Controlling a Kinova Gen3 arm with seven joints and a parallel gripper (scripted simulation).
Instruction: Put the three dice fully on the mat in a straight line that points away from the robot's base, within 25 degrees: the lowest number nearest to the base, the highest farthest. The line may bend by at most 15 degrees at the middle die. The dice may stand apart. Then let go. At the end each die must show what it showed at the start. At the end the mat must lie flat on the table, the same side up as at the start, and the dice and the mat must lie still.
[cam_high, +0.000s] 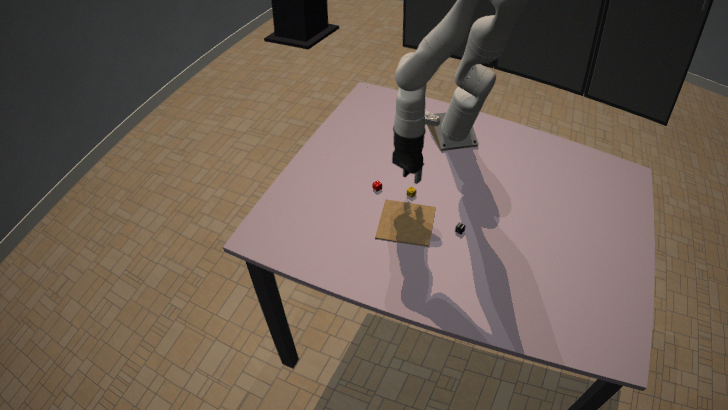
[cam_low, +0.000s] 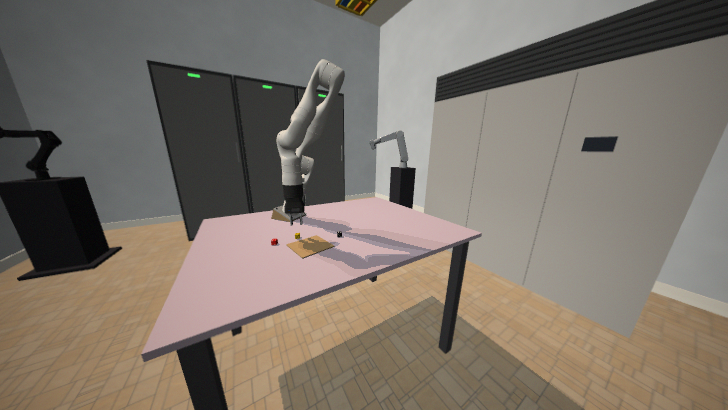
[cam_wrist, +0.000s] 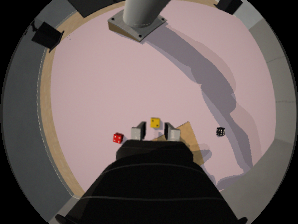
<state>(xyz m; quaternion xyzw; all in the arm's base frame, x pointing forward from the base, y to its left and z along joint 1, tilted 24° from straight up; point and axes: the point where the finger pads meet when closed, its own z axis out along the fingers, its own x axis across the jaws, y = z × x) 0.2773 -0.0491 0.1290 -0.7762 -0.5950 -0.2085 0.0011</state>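
Right now the yellow die is 70 mm below my hand. Also, from my hand: square mat 100 mm ahead, 30 mm to the left, 80 mm below; then black die 60 mm ahead, 170 mm to the left, 70 mm below; then red die 20 mm ahead, 90 mm to the right, 70 mm below.
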